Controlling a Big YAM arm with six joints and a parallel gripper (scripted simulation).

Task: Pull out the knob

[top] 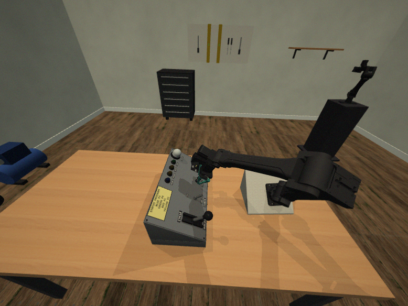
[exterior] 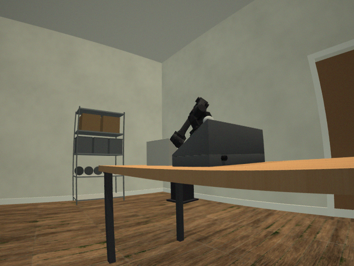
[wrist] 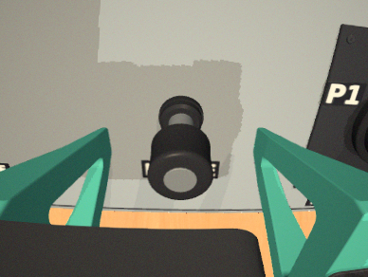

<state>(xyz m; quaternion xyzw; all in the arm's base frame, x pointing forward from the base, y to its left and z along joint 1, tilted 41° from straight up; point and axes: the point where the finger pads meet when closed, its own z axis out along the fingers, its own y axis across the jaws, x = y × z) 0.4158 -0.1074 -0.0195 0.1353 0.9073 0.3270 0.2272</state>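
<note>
Now: hand right at the black mode knob. Also, from my hand: program selector (12 cm to the right); check toggle (12 cm to the left, 1 cm below, 1 cm ahead); grey console (6 cm to the left, 5 cm ahead, 3 cm below).
</note>
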